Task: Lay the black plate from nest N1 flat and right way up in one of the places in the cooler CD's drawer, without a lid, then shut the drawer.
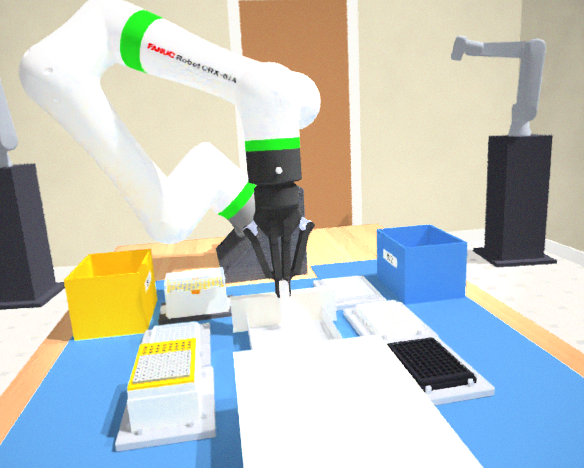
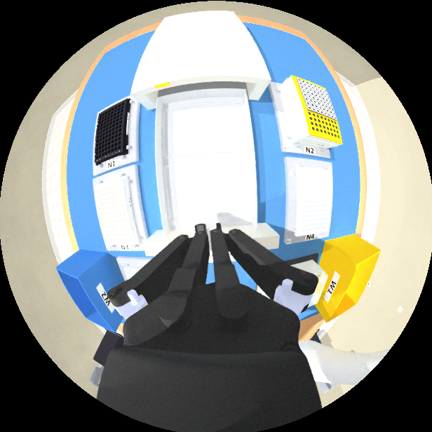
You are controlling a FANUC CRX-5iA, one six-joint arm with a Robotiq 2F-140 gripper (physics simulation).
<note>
The pictures show: the gripper, a white cooler CD, a black plate, a yellow-topped tip rack, a white plate and a clear plate.
The gripper shows as well in image 2.
</note>
